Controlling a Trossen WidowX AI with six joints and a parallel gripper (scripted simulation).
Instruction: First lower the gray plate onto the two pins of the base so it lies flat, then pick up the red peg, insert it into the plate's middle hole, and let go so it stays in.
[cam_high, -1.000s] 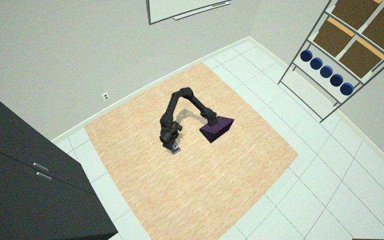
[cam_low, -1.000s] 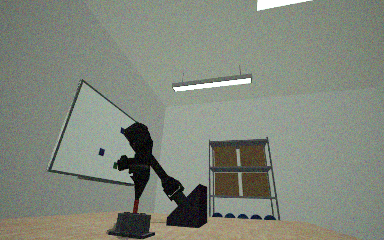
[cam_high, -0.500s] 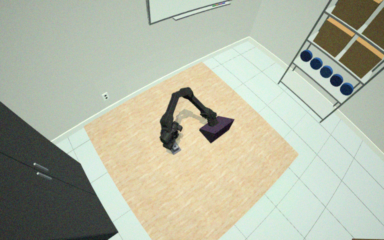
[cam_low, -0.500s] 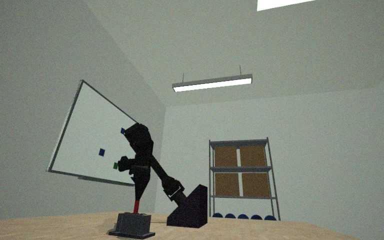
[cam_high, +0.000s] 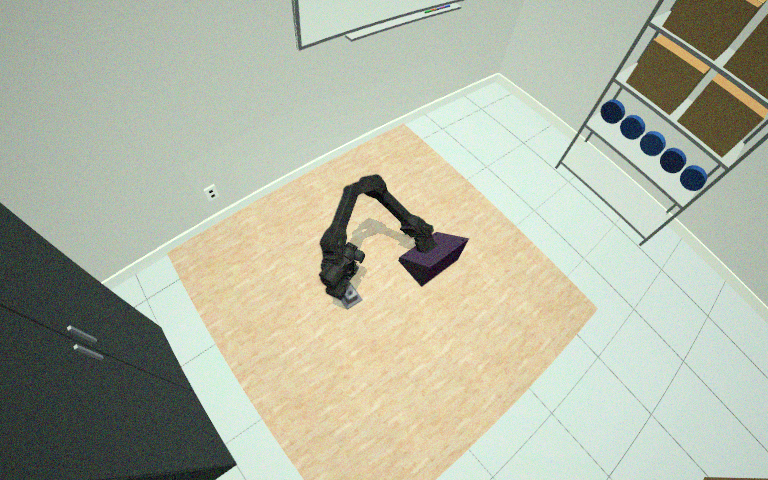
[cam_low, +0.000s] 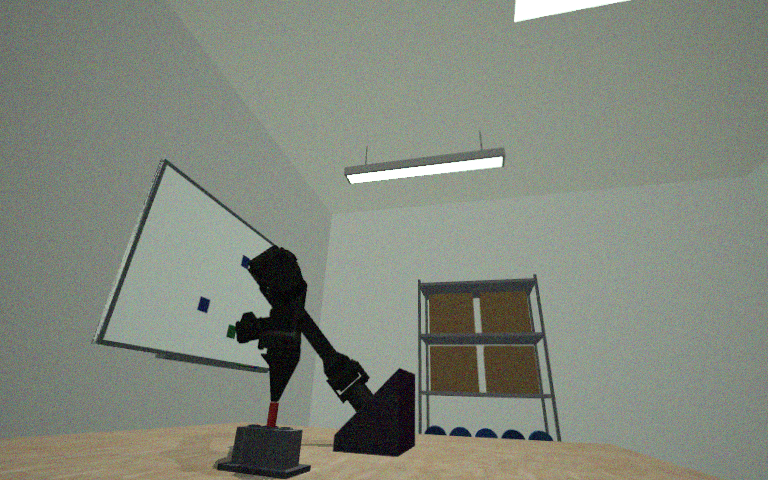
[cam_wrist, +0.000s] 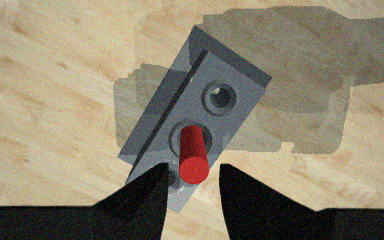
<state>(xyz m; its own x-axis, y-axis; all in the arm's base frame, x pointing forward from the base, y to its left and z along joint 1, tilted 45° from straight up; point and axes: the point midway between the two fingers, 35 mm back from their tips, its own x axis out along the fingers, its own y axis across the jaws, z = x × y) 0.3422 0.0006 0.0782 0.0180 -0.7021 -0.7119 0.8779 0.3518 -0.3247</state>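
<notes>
Right now my gripper tip is 30 mm above the red peg. Round my gripper tip: base 90 mm below; gray plate 50 mm below.
</notes>
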